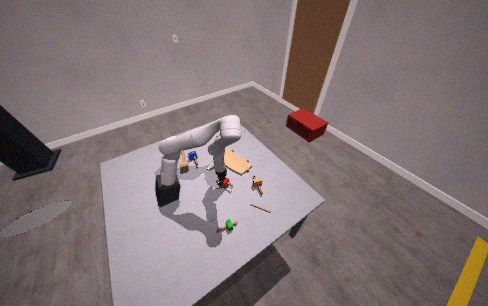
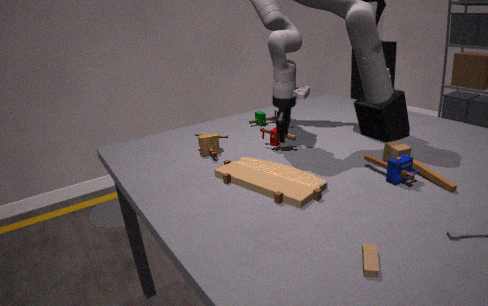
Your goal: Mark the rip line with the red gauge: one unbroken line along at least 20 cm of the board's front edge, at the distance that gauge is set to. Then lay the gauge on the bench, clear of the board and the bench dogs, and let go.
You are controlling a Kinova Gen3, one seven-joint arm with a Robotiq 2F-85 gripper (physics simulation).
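Note:
The red gauge is held low over the bench, with its wooden beam roughly level; I cannot tell whether it touches the bench. My gripper points down and is shut on the red gauge. The board lies flat on the bench, apart from the gauge. Small brown bench dogs stand against the board, among them one dog and another dog. No marked line can be made out on the board at this size.
A plain wooden gauge, a green gauge and a blue gauge lie around. A mallet is beside the blue one. A thin stick, a small block and a dark hooked tool also lie there.

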